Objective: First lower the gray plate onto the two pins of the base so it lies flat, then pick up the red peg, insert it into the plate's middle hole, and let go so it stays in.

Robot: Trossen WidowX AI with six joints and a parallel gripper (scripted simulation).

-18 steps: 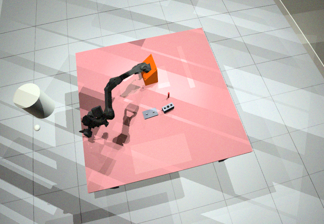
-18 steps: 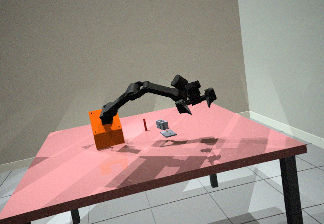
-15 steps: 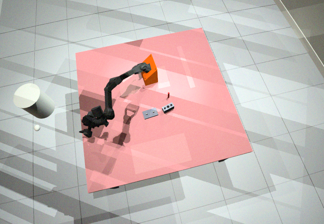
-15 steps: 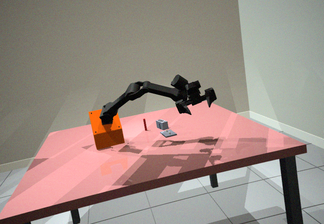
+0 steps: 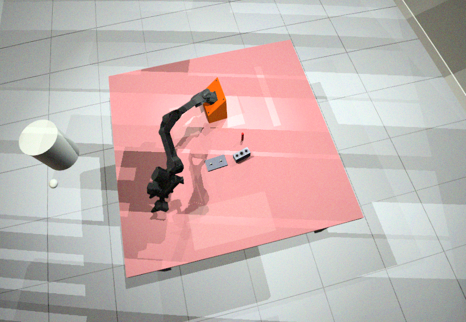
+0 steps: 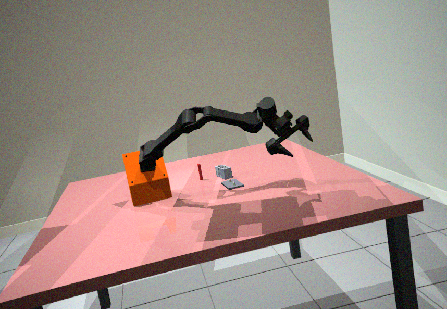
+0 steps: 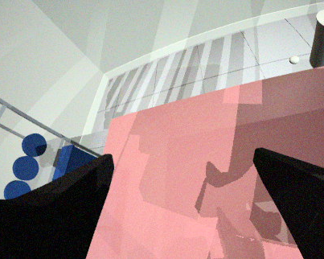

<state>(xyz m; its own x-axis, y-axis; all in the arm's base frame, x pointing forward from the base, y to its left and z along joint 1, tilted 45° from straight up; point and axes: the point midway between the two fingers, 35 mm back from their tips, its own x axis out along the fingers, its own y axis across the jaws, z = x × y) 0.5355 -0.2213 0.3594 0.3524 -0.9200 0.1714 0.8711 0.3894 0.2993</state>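
Right now my gripper tip is 210 mm past the gray plate, 520 mm to the right of it and 150 mm above it. Round my gripper tip: red peg (320 mm behind, 560 mm to the left, 150 mm below).
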